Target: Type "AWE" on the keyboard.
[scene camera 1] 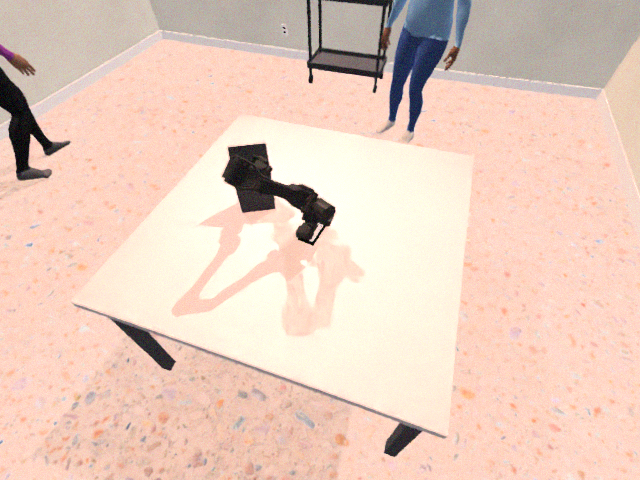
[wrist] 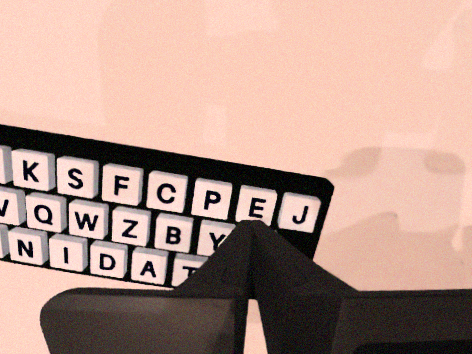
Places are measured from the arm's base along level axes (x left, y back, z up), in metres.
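Where they show: gripper, between the fingertips: [scene camera 1: 312,233] [wrist: 250,229]; arm's base, origin of its link: [scene camera 1: 257,166].
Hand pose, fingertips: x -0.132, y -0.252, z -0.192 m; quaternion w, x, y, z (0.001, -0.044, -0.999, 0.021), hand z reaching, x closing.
Observation:
Things, the pixels of their top centre, and the offset from my fingertips. Level surfaces: height alone.
- black keyboard, centre of its top: [wrist: 96,223] [scene camera 1: 317,222] dx +0.070, dy -0.003, dz -0.009 m
- E key, centre of its top: [wrist: 256,207] dx -0.004, dy -0.006, dz -0.009 m
- W key, centre of its top: [wrist: 86,221] dx +0.075, dy -0.004, dz -0.009 m
- pale table, height of its surface: dz -0.026 m
The black keyboard [scene camera 1: 312,242] [wrist: 150,159] has white letter keys and lies on the table. It is largely hidden under the arm in the scene view. In the wrist view, the E key [wrist: 257,206] is in the top row between P and J, the W key [wrist: 86,220] is in the middle row, and the A key [wrist: 148,267] is in the bottom row. My gripper [wrist: 250,229] is shut and empty. Its tips overlap the lower edge of E in the wrist view and hide keys below it. Whether they touch E cannot be told.
The arm [scene camera 1: 284,191] reaches over the pale table [scene camera 1: 392,310] from a black base plate [scene camera 1: 255,202]. Shadows fall across the tabletop. A black cart [scene camera 1: 346,70] and a person in blue [scene camera 1: 421,51] stand behind the table; another person [scene camera 1: 18,116] is at the left.

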